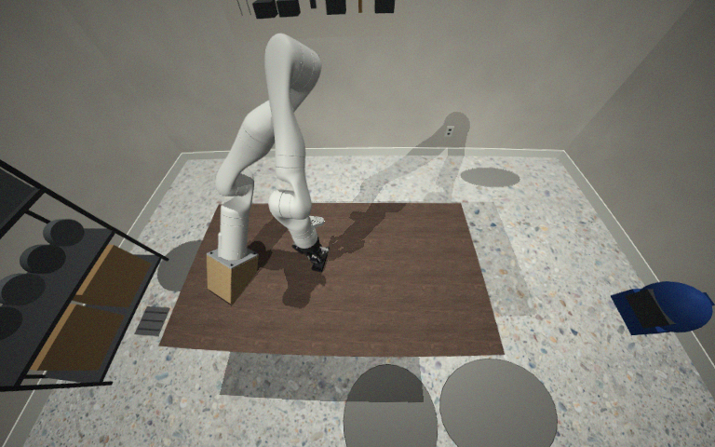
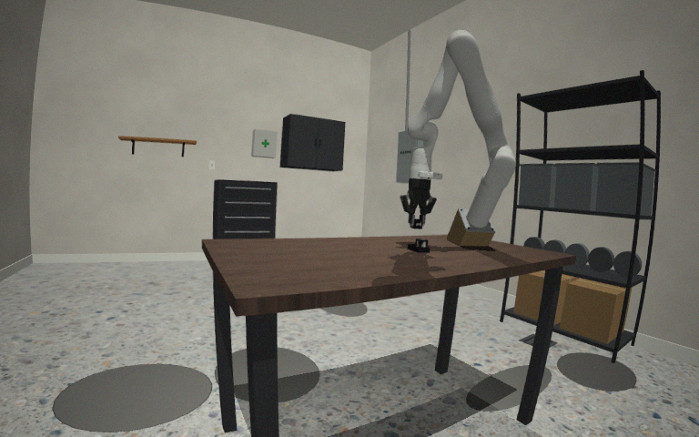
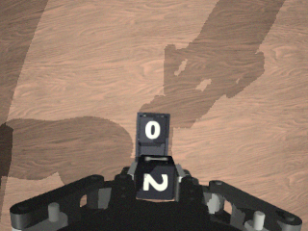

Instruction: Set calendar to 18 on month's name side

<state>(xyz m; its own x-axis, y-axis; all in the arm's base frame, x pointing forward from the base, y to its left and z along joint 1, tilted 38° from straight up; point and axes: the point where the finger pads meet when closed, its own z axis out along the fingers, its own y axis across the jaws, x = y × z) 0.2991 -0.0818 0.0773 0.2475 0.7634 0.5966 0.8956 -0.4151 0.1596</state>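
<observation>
Now: the black calendar tray 2 cm to the left of my hand and 9 cm below it.
</observation>
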